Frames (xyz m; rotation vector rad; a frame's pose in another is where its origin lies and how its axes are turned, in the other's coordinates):
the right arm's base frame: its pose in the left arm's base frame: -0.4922 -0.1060 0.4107 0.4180 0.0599 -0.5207
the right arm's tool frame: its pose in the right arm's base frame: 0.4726 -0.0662 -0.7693 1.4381 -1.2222 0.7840
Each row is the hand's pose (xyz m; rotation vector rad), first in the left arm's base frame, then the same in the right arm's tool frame.
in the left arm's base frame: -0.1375 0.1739 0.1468 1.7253 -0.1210 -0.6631
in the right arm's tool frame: 0.2024 0.3826 -0.4093 -0.4058 0.4216 -1.4372
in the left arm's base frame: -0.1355 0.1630 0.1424 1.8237 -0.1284 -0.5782
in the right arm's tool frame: 0.2071 0.3748 -0.4016 -0.2776 0.4213 -1.4360
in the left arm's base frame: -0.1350 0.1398 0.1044 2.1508 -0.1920 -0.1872
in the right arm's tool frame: 0.1969 0.3487 -0.3671 0.2075 0.4272 -1.3525
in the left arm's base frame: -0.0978 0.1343 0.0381 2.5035 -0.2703 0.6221
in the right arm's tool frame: 0.1561 0.2870 -0.3487 0.9690 0.4791 -1.0804
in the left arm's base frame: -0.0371 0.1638 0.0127 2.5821 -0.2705 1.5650
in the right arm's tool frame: 0.1204 0.2378 -0.3875 1.6728 0.5500 -0.6917
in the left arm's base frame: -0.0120 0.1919 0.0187 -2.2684 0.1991 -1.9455
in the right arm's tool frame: 0.1060 0.2309 -0.4221 2.0536 0.5816 -0.4299
